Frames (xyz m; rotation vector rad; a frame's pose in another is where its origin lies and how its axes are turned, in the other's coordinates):
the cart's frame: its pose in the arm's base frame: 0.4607 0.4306 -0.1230 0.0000 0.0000 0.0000
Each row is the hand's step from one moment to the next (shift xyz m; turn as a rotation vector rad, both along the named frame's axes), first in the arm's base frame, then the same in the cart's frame.
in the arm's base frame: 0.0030 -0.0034 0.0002 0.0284 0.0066 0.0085
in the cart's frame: 0.0030 -0.0034 0.0002 0.0284 0.0066 0.0085
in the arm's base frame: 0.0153 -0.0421 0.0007 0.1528 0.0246 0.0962
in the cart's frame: 0.0153 -0.0421 0.0007 0.1528 0.0246 0.0962
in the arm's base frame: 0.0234 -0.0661 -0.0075 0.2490 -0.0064 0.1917
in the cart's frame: 0.0234 -0.0661 -0.0075 0.2490 -0.0064 0.1917
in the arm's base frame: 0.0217 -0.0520 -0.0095 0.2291 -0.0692 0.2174
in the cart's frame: 0.0217 -0.0520 -0.0095 0.2291 -0.0692 0.2174
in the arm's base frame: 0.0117 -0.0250 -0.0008 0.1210 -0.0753 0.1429
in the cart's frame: 0.0117 -0.0250 -0.0008 0.1210 -0.0753 0.1429
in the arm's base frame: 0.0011 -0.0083 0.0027 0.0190 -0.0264 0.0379
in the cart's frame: 0.0011 -0.0083 0.0027 0.0190 -0.0264 0.0379
